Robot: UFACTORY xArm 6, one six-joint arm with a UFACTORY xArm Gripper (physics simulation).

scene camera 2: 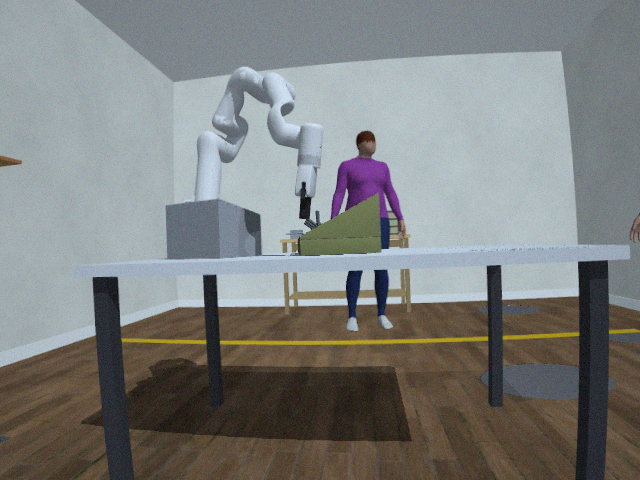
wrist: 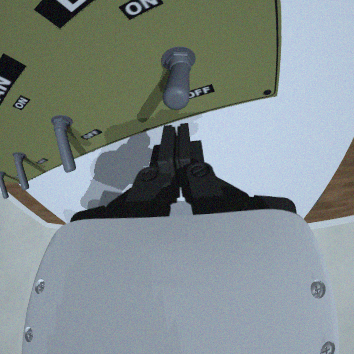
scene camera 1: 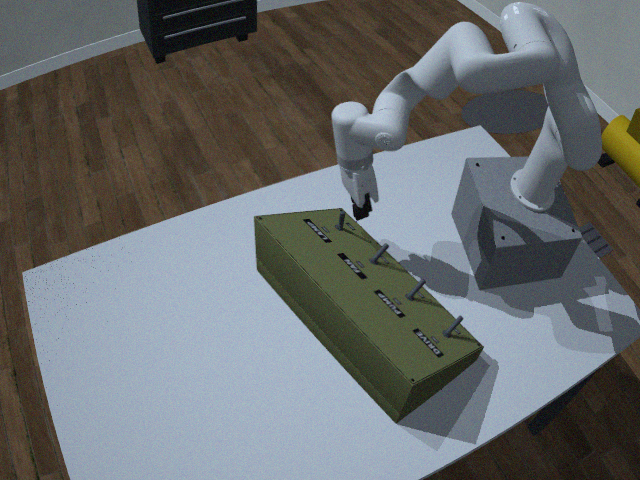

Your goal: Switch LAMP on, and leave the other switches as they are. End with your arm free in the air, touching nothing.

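Seen in the pictures: gripper, fingertip midpoint: (scene camera 2: pixel 304 219) (wrist: pixel 178 142) (scene camera 1: pixel 361 216); arm's base, link origin: (scene camera 2: pixel 205 209) (scene camera 1: pixel 532 190).
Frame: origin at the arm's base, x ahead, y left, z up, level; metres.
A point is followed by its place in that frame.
The olive sloped switch panel (scene camera 1: pixel 310 273) {x 0.600, y -0.084, z -0.003 m} (scene camera 2: pixel 356 227) {x 0.546, y -0.276, z -0.106 m} (wrist: pixel 110 65) {x 0.448, y -0.173, z -0.084 m} stands on the table. The LAMP lever (scene camera 1: pixel 341 220) {x 0.432, y -0.209, z -0.065 m} (scene camera 2: pixel 317 218) {x 0.428, y -0.219, z -0.069 m} (wrist: pixel 177 85) {x 0.433, y -0.216, z -0.047 m} stands more upright than the others and leans toward its ON side. The FAN lever (scene camera 1: pixel 379 253) {x 0.413, y -0.092, z -0.071 m} (wrist: pixel 64 145) {x 0.410, y -0.099, z -0.071 m}, PUMP lever (scene camera 1: pixel 416 289) {x 0.405, y 0.028, z -0.071 m} (wrist: pixel 21 171) {x 0.402, y 0.020, z -0.073 m} and DRIVE lever (scene camera 1: pixel 453 327) {x 0.398, y 0.149, z -0.072 m} (wrist: pixel 3 185) {x 0.392, y 0.139, z -0.074 m} lean toward OFF. My gripper (scene camera 1: pixel 361 217) {x 0.385, y -0.198, z -0.068 m} (scene camera 2: pixel 305 217) {x 0.385, y -0.198, z -0.068 m} (wrist: pixel 178 142) {x 0.385, y -0.198, z -0.068 m} is shut and empty. Its tips are in the air off the panel's low edge, beside the LAMP lever on its OFF side, with a small gap.
The white table (scene camera 1: pixel 155 335) {x 0.916, y -0.230, z -0.187 m} (scene camera 2: pixel 439 259) {x 0.715, y -0.532, z -0.201 m} carries the panel and the grey base block (scene camera 1: pixel 522 258) {x 0.121, y 0.104, z -0.077 m} (scene camera 2: pixel 193 229) {x -0.013, y -0.114, z -0.082 m} of the arm. A person in a purple top (scene camera 2: pixel 366 180) stands behind the table in scene camera 2. A dark drawer cabinet (scene camera 1: pixel 199 25) stands on the floor beyond the table.
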